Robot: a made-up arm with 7 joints. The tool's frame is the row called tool.
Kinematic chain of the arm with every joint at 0, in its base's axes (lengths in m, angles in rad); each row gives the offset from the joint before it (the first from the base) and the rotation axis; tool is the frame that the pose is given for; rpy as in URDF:
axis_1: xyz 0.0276 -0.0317 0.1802 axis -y
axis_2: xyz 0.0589 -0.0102 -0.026 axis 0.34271 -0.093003 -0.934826
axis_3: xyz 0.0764 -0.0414 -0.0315 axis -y
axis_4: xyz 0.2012 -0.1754 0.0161 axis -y
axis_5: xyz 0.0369 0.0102 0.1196 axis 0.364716 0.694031 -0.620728
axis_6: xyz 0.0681 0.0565 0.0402 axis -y
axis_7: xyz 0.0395 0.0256 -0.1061 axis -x
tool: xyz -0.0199 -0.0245 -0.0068 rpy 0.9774 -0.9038 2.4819
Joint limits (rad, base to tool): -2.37..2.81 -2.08..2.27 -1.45..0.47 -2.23..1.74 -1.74..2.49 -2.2..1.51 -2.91..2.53
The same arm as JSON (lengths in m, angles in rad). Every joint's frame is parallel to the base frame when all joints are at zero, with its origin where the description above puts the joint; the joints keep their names.
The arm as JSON. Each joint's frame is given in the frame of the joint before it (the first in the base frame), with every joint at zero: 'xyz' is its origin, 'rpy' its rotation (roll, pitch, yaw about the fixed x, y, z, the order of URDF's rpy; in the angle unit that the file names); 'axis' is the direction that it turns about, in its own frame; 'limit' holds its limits. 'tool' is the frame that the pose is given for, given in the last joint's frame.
{"units": {"length": "m", "angle": "rad"}, "joints": [
  {"name": "axis_1", "type": "revolute", "origin": {"xyz": [0.0276, -0.0317, 0.1802], "rpy": [0.0, 0.0, 0.0]}, "axis": [0.0, -1.0, 0.0], "limit": {"lower": -2.37, "upper": 2.81}},
  {"name": "axis_2", "type": "revolute", "origin": {"xyz": [0.0589, -0.0102, -0.026], "rpy": [0.0, 0.0, 0.0]}, "axis": [0.34271, -0.093003, -0.934826], "limit": {"lower": -2.08, "upper": 2.27}},
  {"name": "axis_3", "type": "revolute", "origin": {"xyz": [0.0764, -0.0414, -0.0315], "rpy": [0.0, 0.0, 0.0]}, "axis": [0.0, -1.0, 0.0], "limit": {"lower": -1.45, "upper": 0.47}},
  {"name": "axis_4", "type": "revolute", "origin": {"xyz": [0.2012, -0.1754, 0.0161], "rpy": [0.0, 0.0, 0.0]}, "axis": [0.0, -1.0, 0.0], "limit": {"lower": -2.23, "upper": 1.74}},
  {"name": "axis_5", "type": "revolute", "origin": {"xyz": [0.0369, 0.0102, 0.1196], "rpy": [0.0, 0.0, 0.0]}, "axis": [0.364716, 0.694031, -0.620728], "limit": {"lower": -1.74, "upper": 2.49}},
  {"name": "axis_6", "type": "revolute", "origin": {"xyz": [0.0681, 0.0565, 0.0402], "rpy": [0.0, 0.0, 0.0]}, "axis": [0.0, -1.0, 0.0], "limit": {"lower": -2.2, "upper": 1.51}},
  {"name": "axis_7", "type": "revolute", "origin": {"xyz": [0.0395, 0.0256, -0.1061], "rpy": [0.0, 0.0, 0.0]}, "axis": [-1.0, 0.0, 0.0], "limit": {"lower": -2.91, "upper": 2.53}}
], "tool": {"origin": {"xyz": [-0.0199, -0.0245, -0.0068], "rpy": [0.9774, -0.9038, 2.4819]}}}

